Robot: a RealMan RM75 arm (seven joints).
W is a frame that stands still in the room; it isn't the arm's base.
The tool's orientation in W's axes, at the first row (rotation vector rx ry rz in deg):
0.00, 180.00, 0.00
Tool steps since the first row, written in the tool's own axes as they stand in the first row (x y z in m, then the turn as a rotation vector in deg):
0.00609, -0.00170, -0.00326, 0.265, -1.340, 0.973
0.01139, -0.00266, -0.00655, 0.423, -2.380, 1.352
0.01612, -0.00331, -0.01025, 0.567, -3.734, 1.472
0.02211, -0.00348, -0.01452, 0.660, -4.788, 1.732
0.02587, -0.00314, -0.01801, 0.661, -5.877, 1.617
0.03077, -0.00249, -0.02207, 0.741, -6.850, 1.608
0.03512, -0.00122, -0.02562, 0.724, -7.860, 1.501
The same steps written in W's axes. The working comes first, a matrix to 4 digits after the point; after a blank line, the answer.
The tool's axes in the first row as the columns of a matrix, in W's axes (used below as rounded here):
-1.0000, 0.0000, 0.0000
0.0000, 1.0000, 0.0000
0.0000, 0.0000, -1.0000

-0.00609, -0.00170, 0.00326, -0.265, -1.340, -0.973
-0.01139, -0.00266, 0.00655, -0.423, -2.380, -1.352
-0.01612, -0.00331, 0.01025, -0.567, -3.734, -1.472
-0.02211, -0.00348, 0.01452, -0.660, -4.788, -1.732
-0.02587, -0.00314, 0.01801, -0.661, -5.877, -1.617
-0.03077, -0.00249, 0.02207, -0.741, -6.850, -1.608
-0.03512, -0.00122, 0.02562, -0.724, -7.860, -1.501

